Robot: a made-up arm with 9 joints. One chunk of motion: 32 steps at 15 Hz.
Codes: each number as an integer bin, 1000 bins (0 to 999) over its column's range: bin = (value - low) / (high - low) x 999, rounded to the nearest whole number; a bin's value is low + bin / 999 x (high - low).
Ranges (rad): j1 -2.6..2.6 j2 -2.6..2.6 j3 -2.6..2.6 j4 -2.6..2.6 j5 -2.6..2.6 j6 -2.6..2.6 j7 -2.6..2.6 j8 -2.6..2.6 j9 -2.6..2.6
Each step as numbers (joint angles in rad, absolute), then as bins.
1 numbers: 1.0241 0.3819 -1.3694 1.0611 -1.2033 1.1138 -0.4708 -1.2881 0.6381
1 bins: 696 573 236 703 268 713 409 252 622
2 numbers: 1.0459 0.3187 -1.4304 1.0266 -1.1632 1.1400 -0.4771 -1.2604 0.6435
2 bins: 700 561 225 697 276 719 408 257 623
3 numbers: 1.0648 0.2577 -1.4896 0.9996 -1.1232 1.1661 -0.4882 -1.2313 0.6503
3 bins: 704 549 213 692 284 724 406 263 624
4 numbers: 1.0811 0.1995 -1.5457 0.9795 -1.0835 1.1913 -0.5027 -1.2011 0.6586
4 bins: 707 538 203 688 291 728 403 269 626
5 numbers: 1.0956 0.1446 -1.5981 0.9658 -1.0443 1.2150 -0.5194 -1.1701 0.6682
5 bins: 710 527 192 685 299 733 400 275 628
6 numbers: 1.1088 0.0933 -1.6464 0.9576 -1.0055 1.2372 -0.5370 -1.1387 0.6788
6 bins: 713 517 183 683 306 737 396 281 630
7 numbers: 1.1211 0.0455 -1.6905 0.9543 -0.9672 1.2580 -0.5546 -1.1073 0.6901
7 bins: 715 508 175 683 314 741 393 287 632
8 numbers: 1.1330 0.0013 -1.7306 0.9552 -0.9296 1.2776 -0.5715 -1.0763 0.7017
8 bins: 717 500 167 683 321 745 390 293 634
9 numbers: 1.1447 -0.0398 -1.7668 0.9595 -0.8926 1.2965 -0.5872 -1.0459 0.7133
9 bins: 719 492 160 684 328 749 387 299 637
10 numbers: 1.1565 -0.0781 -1.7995 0.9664 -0.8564 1.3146 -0.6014 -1.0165 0.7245
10 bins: 722 484 154 685 335 752 384 304 639
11 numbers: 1.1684 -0.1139 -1.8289 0.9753 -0.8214 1.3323 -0.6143 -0.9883 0.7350
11 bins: 724 478 148 687 342 755 381 310 641
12 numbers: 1.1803 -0.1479 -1.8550 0.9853 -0.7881 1.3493 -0.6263 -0.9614 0.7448
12 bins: 726 471 143 689 348 759 379 315 643
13 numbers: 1.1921 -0.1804 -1.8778 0.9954 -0.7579 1.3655 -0.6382 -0.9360 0.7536
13 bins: 729 465 139 691 354 762 377 320 644
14 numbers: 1.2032 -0.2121 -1.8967 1.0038 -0.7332 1.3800 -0.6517 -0.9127 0.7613
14 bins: 731 459 135 692 359 765 374 324 646
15 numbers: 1.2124 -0.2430 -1.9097 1.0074 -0.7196 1.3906 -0.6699 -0.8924 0.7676
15 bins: 732 453 133 693 361 767 371 328 647
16 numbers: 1.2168 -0.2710 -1.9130 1.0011 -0.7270 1.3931 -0.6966 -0.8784 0.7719
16 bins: 733 447 132 692 360 767 366 331 648
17 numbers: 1.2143 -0.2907 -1.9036 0.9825 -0.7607 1.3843 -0.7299 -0.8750 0.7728
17 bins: 733 444 134 688 353 765 359 331 648
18 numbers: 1.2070 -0.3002 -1.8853 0.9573 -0.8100 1.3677 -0.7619 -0.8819 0.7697
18 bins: 731 442 137 683 344 762 353 330 647
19 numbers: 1.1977 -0.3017 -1.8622 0.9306 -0.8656 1.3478 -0.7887 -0.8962 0.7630
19 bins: 730 442 142 678 333 758 348 327 646
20 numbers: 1.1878 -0.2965 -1.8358 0.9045 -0.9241 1.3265 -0.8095 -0.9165 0.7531
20 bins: 728 443 147 673 322 754 344 323 644
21 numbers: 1.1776 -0.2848 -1.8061 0.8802 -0.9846 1.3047 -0.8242 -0.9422 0.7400
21 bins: 726 445 153 669 310 750 341 318 642
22 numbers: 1.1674 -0.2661 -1.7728 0.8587 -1.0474 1.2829 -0.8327 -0.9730 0.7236
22 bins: 724 448 159 664 298 746 340 313 639
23 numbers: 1.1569 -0.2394 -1.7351 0.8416 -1.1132 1.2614 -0.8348 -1.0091 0.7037
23 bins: 722 454 166 661 286 742 339 306 635
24 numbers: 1.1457 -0.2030 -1.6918 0.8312 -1.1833 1.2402 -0.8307 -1.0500 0.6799
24 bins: 720 461 174 659 272 738 340 298 630
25 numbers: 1.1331 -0.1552 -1.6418 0.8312 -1.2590 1.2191 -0.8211 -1.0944 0.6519
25 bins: 717 470 184 659 258 734 342 289 625
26 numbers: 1.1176 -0.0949 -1.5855 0.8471 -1.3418 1.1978 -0.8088 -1.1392 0.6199
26 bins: 714 481 195 662 242 730 344 281 619
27 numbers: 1.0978 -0.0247 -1.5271 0.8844 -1.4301 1.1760 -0.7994 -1.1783 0.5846
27 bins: 710 495 206 669 225 725 346 273 612
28 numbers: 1.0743 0.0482 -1.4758 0.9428 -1.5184 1.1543 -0.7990 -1.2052 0.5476
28 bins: 706 509 216 681 208 721 346 268 605
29 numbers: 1.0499 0.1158 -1.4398 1.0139 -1.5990 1.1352 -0.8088 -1.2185 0.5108
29 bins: 701 522 223 694 192 718 344 265 598
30 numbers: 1.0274 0.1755 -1.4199 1.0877 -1.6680 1.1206 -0.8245 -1.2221 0.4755
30 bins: 697 533 227 708 179 715 341 265 591
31 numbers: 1.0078 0.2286 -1.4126 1.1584 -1.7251 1.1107 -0.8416 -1.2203 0.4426
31 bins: 693 543 228 722 168 713 338 265 585
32 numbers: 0.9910 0.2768 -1.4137 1.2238 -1.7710 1.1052 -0.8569 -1.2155 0.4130
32 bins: 690 553 228 735 159 712 335 266 579
